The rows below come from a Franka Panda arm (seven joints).
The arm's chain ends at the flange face. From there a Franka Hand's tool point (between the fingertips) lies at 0.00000 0.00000 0.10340 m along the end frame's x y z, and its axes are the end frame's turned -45 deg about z.
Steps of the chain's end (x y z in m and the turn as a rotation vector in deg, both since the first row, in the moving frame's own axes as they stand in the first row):
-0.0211, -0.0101, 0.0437, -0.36, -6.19, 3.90
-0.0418, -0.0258, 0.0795, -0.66, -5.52, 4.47
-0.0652, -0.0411, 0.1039, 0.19, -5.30, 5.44
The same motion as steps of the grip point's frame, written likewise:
-0.0159, -0.0298, 0.0431, 4.12, -4.63, 3.90
-0.0189, -0.0543, 0.0790, 3.44, -4.37, 4.47
-0.0232, -0.0825, 0.1035, 3.88, -3.61, 5.44

